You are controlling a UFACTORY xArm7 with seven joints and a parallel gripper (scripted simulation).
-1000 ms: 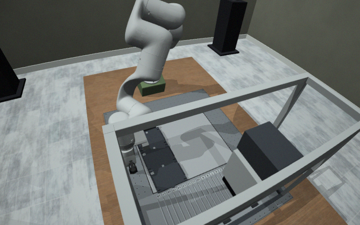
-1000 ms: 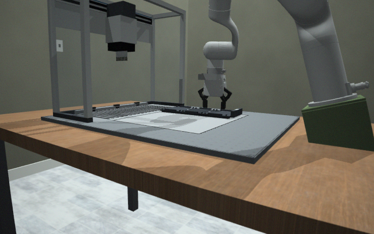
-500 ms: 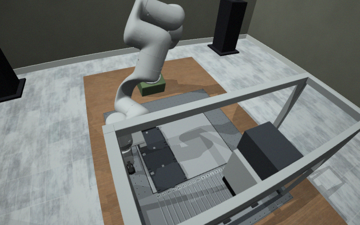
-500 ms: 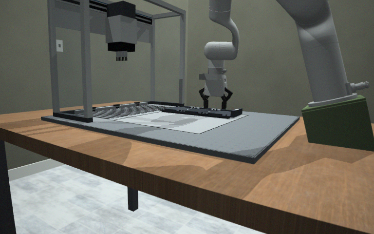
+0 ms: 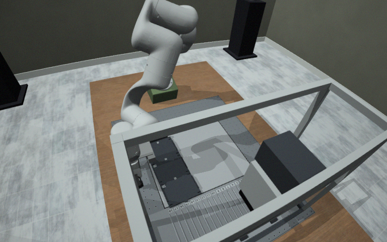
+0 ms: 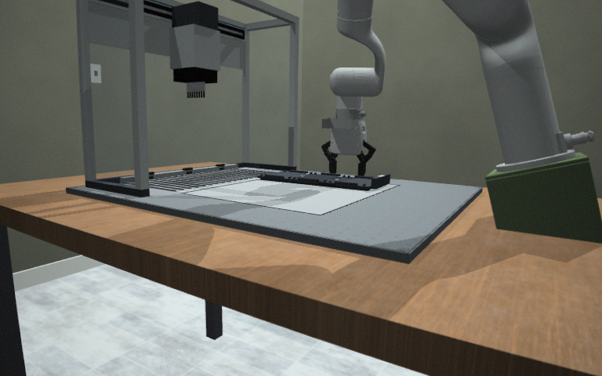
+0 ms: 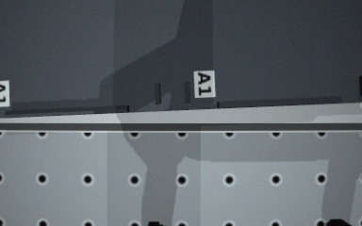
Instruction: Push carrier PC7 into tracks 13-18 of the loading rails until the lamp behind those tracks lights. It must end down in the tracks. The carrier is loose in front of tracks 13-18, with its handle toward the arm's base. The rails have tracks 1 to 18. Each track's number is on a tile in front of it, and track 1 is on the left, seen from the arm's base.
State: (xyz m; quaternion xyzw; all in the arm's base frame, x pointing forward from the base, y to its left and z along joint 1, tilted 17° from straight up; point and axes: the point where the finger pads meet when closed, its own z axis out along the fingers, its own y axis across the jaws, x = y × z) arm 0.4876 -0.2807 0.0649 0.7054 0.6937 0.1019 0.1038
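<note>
The carrier PC7 lies 1 cm ahead of my hand and 14 cm to the left of it.
</note>
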